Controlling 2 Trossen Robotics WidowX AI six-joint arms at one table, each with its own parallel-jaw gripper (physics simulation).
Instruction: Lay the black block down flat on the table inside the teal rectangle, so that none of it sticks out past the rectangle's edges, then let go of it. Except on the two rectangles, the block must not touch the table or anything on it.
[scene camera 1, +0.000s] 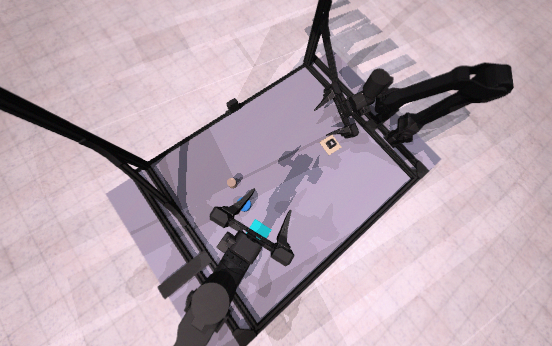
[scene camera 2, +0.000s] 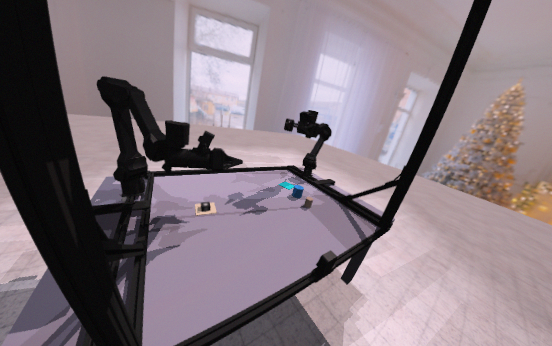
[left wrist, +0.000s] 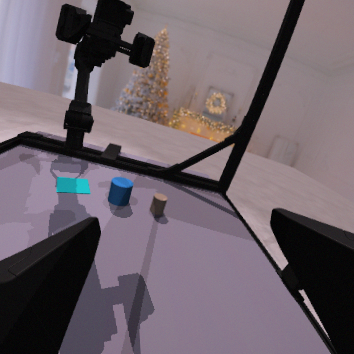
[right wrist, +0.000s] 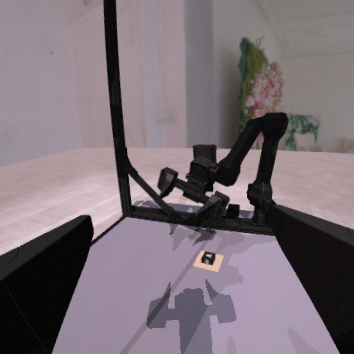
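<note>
The small black block is on the beige rectangle; a light mark shows on it. It does not show in the left wrist view. The flat teal rectangle has no block on it. My left gripper is open and empty above the table, to the upper left of the block in scene camera 1. My right gripper is open and empty, raised above the teal rectangle's area.
A blue cylinder stands close to the teal rectangle. A smaller tan cylinder stands beyond it. A black frame with tall posts borders the table. Arm shadows lie between the two rectangles.
</note>
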